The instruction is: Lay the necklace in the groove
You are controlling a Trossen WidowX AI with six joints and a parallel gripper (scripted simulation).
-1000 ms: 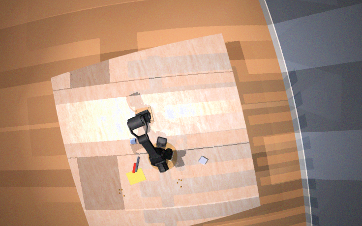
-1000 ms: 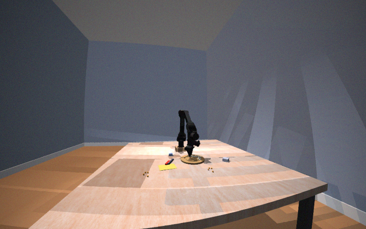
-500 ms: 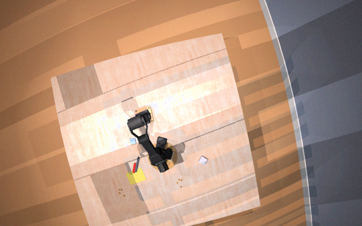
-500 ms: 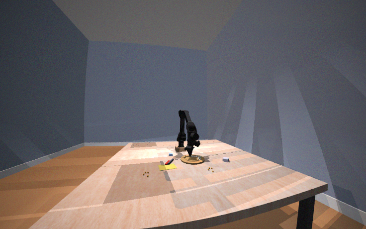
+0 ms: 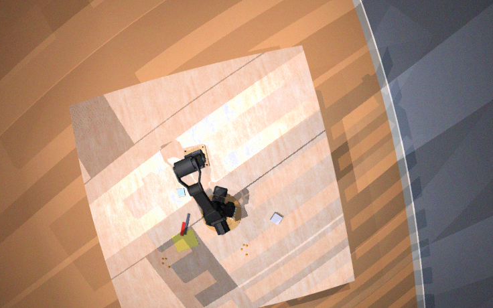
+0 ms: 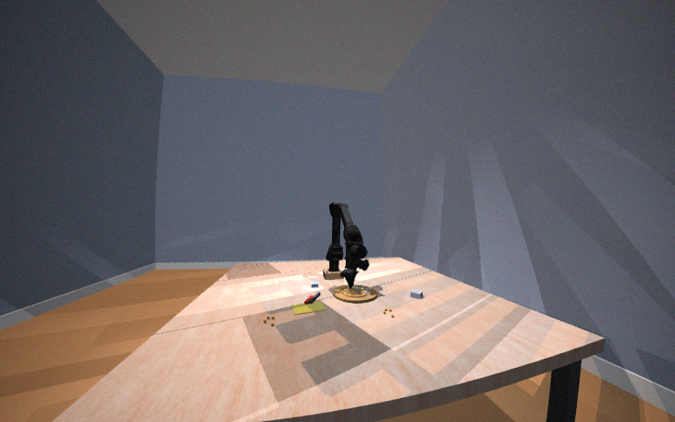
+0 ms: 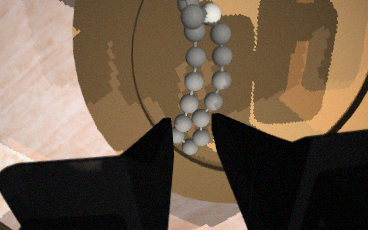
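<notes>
Now: gripper tip 5 cm short of the round bead board and 1 cm above it. From my gripper tip the other things lie so: blue block 12 cm behind, 15 cm to the right, 1 cm below; yellow note 11 cm ahead, 24 cm to the right, 2 cm below; red marker 5 cm ahead, 20 cm to the right, 1 cm below.
</notes>
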